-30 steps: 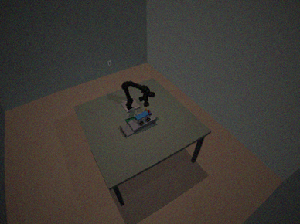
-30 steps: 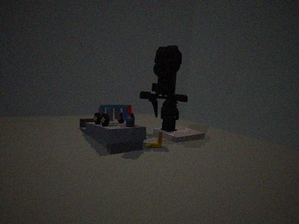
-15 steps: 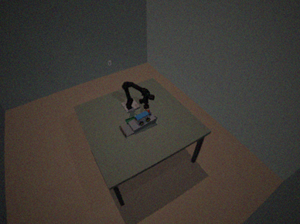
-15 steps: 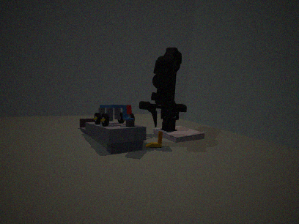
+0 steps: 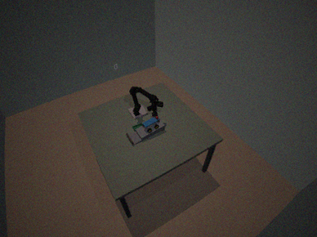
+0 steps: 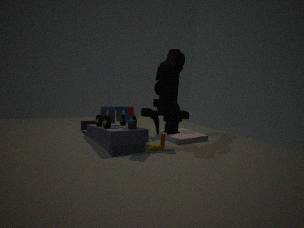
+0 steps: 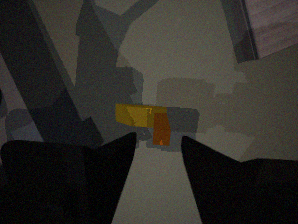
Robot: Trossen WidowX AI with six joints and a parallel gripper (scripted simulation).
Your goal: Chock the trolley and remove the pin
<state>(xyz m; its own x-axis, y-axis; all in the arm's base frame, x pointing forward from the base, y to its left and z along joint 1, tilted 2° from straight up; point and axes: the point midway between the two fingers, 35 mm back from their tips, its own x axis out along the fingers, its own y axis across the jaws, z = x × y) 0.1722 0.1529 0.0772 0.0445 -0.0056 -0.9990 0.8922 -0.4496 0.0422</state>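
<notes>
Right now the yellow chock is 2 cm ahead of my gripper tip, 1 cm to the right of it and 4 cm below it. The rest, counted from my gripper tip: grey ramp (15 cm ahead, 14 cm to the right, 2 cm below); then red-headed stop pin (13 cm ahead, 4 cm to the right, 7 cm above); then blue trolley (15 cm ahead, 14 cm to the right, 5 cm above).
</notes>
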